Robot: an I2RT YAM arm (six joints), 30 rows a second.
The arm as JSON. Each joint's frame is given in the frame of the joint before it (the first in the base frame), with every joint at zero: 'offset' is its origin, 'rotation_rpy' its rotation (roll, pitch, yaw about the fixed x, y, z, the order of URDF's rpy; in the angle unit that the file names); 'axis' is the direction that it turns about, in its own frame. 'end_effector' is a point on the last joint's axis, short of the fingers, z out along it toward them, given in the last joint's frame.
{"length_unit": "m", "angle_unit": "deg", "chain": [
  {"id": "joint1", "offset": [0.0, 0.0, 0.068], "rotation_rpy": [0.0, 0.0, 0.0], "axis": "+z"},
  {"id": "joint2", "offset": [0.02, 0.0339, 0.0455], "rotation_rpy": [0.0, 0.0, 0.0], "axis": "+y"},
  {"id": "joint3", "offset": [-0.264, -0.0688, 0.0], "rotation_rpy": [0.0, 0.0, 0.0], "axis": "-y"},
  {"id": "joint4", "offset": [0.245, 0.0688, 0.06], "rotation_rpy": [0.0, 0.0, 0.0], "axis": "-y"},
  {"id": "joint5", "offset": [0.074, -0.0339, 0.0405], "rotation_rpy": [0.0, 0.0, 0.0], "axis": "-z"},
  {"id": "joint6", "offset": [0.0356, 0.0, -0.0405], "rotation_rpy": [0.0, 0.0, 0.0], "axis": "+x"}
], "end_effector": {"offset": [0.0, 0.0, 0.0], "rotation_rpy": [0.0, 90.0, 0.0]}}
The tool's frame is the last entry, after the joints.
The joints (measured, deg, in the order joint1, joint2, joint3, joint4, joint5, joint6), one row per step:
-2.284 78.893 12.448 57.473 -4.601 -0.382
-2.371 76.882 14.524 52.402 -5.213 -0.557
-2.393 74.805 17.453 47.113 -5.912 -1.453
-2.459 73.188 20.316 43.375 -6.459 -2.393
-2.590 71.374 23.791 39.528 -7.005 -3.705
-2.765 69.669 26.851 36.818 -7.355 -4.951
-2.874 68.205 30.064 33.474 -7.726 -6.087
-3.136 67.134 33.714 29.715 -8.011 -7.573
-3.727 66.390 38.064 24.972 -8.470 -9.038
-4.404 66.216 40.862 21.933 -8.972 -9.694
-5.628 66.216 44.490 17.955 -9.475 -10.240
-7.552 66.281 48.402 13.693 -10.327 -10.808
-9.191 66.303 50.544 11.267 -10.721 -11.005
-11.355 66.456 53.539 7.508 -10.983 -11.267
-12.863 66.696 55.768 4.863 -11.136 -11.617
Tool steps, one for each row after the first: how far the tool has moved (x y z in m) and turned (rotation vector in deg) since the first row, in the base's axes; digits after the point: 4 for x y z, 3 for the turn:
0.0045 -0.0002 0.0076 -0.032 0.971 0.545
0.0110 -0.0001 0.0200 -0.784 1.202 1.362
0.0171 -0.0003 0.0342 -1.663 0.400 1.980
0.0233 -0.0008 0.0531 -2.965 -1.128 2.560
0.0273 -0.0015 0.0722 -4.295 -3.260 2.841
0.0304 -0.0020 0.0907 -5.479 -4.671 3.186
0.0337 -0.0032 0.1100 -7.010 -5.723 3.326
0.0371 -0.0058 0.1307 -8.475 -6.154 3.326
0.0391 -0.0088 0.1430 -9.099 -6.115 3.224
0.0413 -0.0145 0.1581 -9.607 -5.742 2.588
0.0425 -0.0234 0.1743 -10.108 -5.273 1.610
0.0420 -0.0310 0.1830 -10.281 -4.873 0.414
0.0410 -0.0412 0.1941 -10.431 -3.810 -1.377
0.0403 -0.0484 0.2020 -10.677 -3.050 -2.629

